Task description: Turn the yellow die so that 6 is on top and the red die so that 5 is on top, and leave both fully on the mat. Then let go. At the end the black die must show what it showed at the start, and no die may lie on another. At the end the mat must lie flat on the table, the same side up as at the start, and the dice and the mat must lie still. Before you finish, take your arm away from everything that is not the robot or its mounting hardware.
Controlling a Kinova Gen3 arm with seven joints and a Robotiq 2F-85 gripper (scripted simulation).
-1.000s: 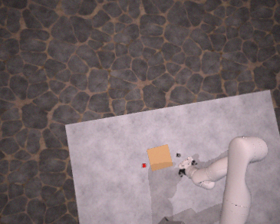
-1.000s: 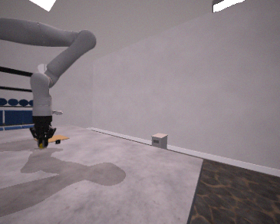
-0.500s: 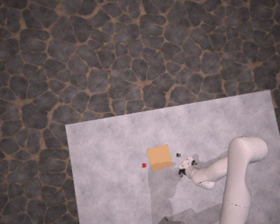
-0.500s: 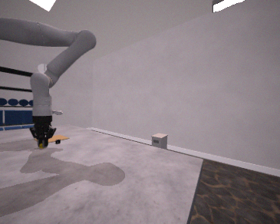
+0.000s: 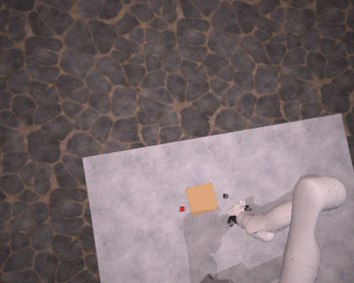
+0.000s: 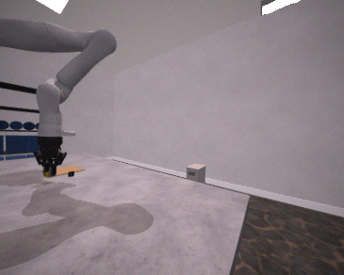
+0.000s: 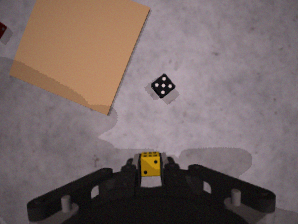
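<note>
My gripper is now 80 mm short of the red die, 250 mm to the right of it and 30 mm above it. Also, from my hand: tan mat: 100 mm ahead, 140 mm to the left, 40 mm below; then yellow die: 10 mm below; then black die: 80 mm ahead, 20 mm to the left, 30 mm below.
</note>
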